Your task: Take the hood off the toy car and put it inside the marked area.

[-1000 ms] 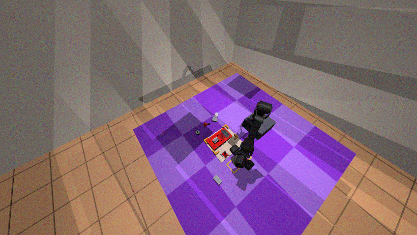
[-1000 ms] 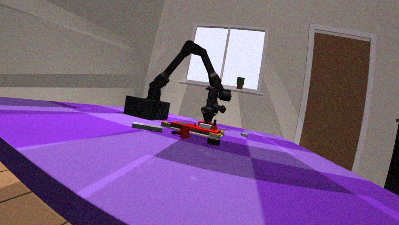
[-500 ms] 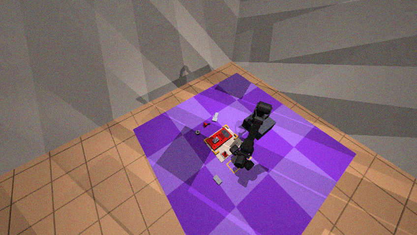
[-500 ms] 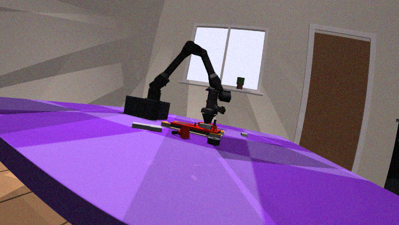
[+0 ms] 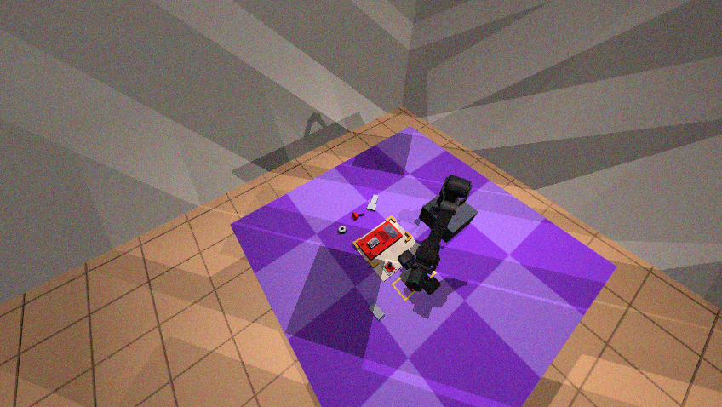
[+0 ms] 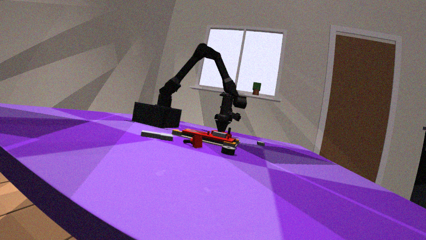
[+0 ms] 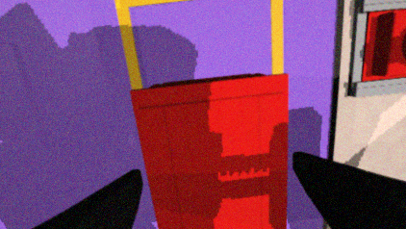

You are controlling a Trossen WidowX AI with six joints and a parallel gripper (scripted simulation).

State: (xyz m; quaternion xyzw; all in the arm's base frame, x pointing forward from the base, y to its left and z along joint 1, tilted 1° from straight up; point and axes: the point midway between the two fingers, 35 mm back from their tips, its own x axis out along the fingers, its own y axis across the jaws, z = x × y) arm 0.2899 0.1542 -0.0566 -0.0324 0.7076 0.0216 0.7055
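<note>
Right now my gripper tip is right at the hood. Round my gripper tip: wheel (140 mm ahead, 380 mm to the right, 10 mm below).
</note>
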